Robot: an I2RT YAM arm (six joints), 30 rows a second.
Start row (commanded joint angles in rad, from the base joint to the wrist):
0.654, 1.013, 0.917, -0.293, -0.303, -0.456
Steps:
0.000, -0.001, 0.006, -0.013, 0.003, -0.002
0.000, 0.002, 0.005, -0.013, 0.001, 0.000
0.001, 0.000, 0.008, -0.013, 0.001, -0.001
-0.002, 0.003, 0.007, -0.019, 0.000, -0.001
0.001, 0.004, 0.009, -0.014, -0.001, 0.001
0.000, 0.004, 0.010, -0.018, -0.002, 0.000
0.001, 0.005, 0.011, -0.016, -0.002, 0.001
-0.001, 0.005, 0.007, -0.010, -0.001, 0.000
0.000, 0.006, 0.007, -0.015, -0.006, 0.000
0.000, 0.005, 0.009, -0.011, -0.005, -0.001
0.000, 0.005, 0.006, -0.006, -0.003, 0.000
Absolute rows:
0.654, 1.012, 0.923, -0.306, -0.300, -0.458
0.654, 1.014, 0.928, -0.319, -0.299, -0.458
0.655, 1.014, 0.936, -0.332, -0.298, -0.459
0.653, 1.017, 0.943, -0.351, -0.298, -0.460
0.654, 1.021, 0.952, -0.365, -0.299, -0.459
0.654, 1.025, 0.962, -0.383, -0.301, -0.459
0.655, 1.030, 0.973, -0.399, -0.303, -0.458
0.654, 1.035, 0.980, -0.409, -0.304, -0.458
0.654, 1.041, 0.987, -0.424, -0.310, -0.458
0.654, 1.046, 0.996, -0.435, -0.315, -0.459
0.654, 1.051, 1.002, -0.441, -0.318, -0.459

